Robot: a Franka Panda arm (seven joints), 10 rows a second.
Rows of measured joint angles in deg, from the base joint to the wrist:
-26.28 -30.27 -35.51 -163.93 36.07 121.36 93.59
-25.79 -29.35 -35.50 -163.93 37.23 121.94 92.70
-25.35 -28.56 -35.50 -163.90 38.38 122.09 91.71
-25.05 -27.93 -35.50 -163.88 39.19 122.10 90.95
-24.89 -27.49 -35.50 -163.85 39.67 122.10 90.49
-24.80 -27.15 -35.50 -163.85 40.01 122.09 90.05
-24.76 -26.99 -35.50 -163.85 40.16 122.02 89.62
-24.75 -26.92 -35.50 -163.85 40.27 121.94 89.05
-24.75 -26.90 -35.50 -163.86 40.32 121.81 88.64
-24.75 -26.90 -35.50 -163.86 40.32 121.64 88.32
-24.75 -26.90 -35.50 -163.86 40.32 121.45 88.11
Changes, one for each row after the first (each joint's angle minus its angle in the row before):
0.49 0.92 0.01 0.00 1.16 0.58 -0.89
0.44 0.79 0.00 0.03 1.15 0.15 -0.99
0.30 0.63 0.00 0.02 0.81 0.01 -0.76
0.16 0.44 0.00 0.03 0.48 0.00 -0.46
0.09 0.34 0.00 0.00 0.34 -0.01 -0.44
0.04 0.16 0.00 0.00 0.15 -0.07 -0.43
0.01 0.07 0.00 0.00 0.11 -0.08 -0.57
0.00 0.02 0.00 -0.01 0.05 -0.13 -0.41
0.00 0.00 0.00 0.00 0.00 -0.17 -0.32
0.00 0.00 0.00 0.00 0.00 -0.19 -0.21

